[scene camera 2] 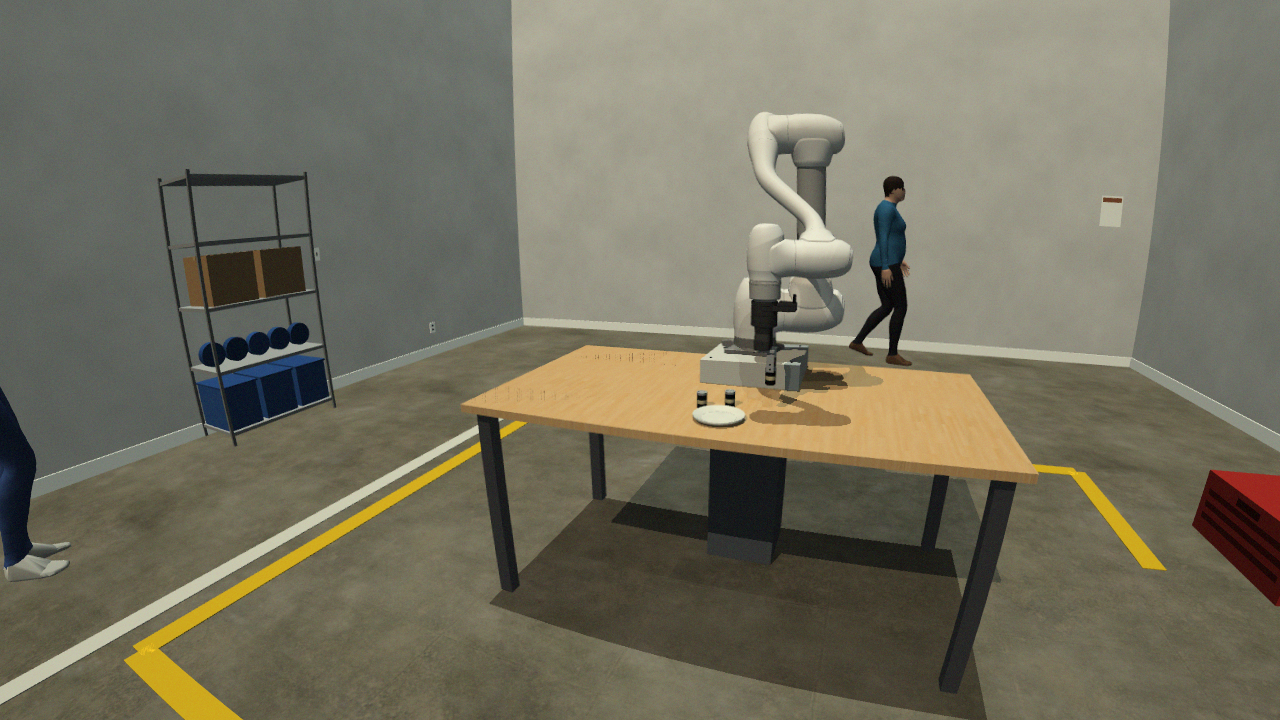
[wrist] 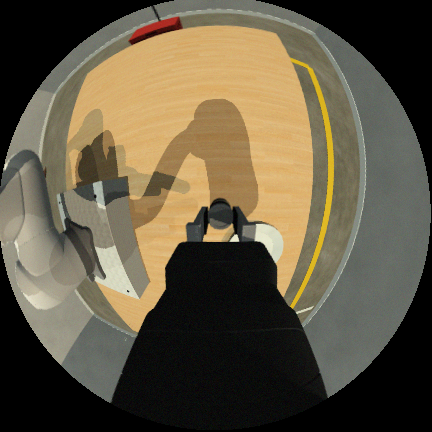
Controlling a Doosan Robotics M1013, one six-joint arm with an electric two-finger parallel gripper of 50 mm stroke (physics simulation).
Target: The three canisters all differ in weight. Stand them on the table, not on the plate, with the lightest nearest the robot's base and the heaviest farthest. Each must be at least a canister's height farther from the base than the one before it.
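Places are measured from the arm's base along level axes (x right, y ahead, z up), in metres.
Pixels of known places: gripper, fingertip midpoint: (scene camera 2: pixel 770 370) (wrist: pixel 219 214); arm's base at its link origin: (scene camera 2: pixel 754 350) (wrist: pixel 83 247).
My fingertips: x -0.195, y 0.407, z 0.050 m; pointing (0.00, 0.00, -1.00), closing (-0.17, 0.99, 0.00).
Ahead of a thing's pixels: the offset from my fingertips to its top centre. Level surfaces: height alone.
My gripper (scene camera 2: pixel 770 364) (wrist: pixel 219 214) is shut on a small dark canister {dx +0.000, dy +0.000, dz +0.010 m} (scene camera 2: pixel 769 377) (wrist: pixel 219 214), held upright above the table {dz -0.131 m} (scene camera 2: pixel 895 420) (wrist: pixel 225 65), in front of the robot's base. Two similar dark canisters with pale bands, a left one {dx +0.199, dy +0.043, dz -0.081 m} (scene camera 2: pixel 701 398) and a right one {dx +0.127, dy -0.004, dz -0.081 m} (scene camera 2: pixel 729 397), stand upright side by side at the plate's robot-side rim in the scene view; their lower ends are close to the rim. They do not show in the wrist view. The white plate {dx +0.114, dy +0.110, dz -0.115 m} (scene camera 2: pixel 718 416) (wrist: pixel 273 243) lies on the table and is partly hidden by the gripper in the wrist view.
The robot's pale base block (scene camera 2: pixel 729 368) (wrist: pixel 112 260) stands at the table's back edge. Arm shadows fall across the tabletop. A person (scene camera 2: pixel 887 237) in a blue top is behind the table, beyond the arm. A shelf rack (scene camera 2: pixel 199 268) stands at the left wall. A red box (scene camera 2: pixel 1248 528) (wrist: pixel 157 30) is beyond the table.
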